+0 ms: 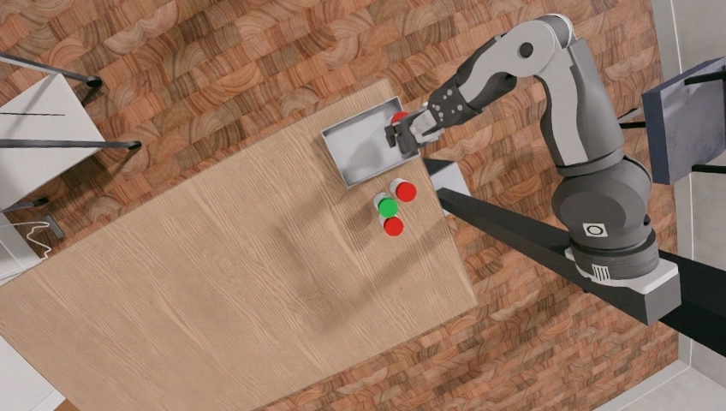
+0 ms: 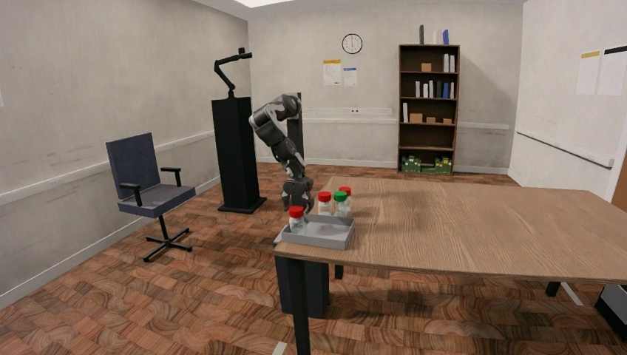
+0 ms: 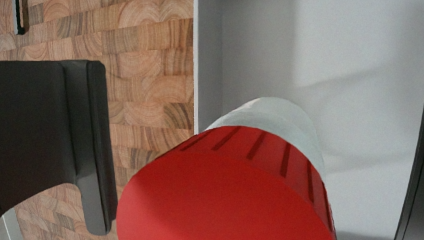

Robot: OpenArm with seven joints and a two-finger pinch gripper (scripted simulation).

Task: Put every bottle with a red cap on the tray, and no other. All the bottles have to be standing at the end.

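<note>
Right now the green-capped bottle is 14 cm ahead of my hand, 17 cm to the left of it and 5 cm below it. From my hand the other things lie so: grey tray 8 cm ahead, 1 cm to the right, 8 cm below.
</note>
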